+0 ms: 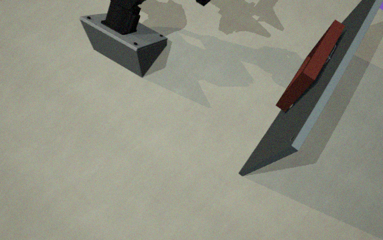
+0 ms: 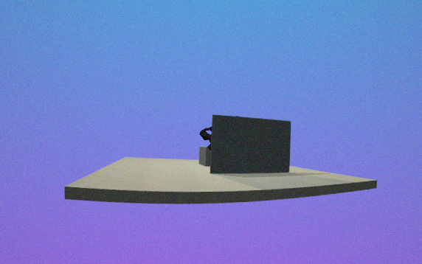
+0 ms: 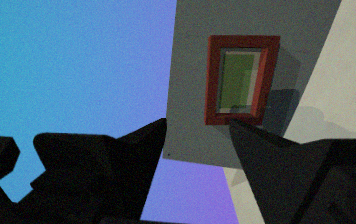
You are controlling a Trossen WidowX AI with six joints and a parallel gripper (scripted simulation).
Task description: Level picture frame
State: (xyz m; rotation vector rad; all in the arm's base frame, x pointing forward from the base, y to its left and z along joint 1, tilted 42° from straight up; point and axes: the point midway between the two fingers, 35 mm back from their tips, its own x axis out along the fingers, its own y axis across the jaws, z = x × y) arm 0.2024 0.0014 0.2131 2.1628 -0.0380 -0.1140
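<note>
My gripper tip is now 190 mm short of the picture frame, 30 mm to the left of it and 90 mm above it. Also, from my gripper tip: wall panel (200 mm ahead, 30 mm to the right, 100 mm below).
</note>
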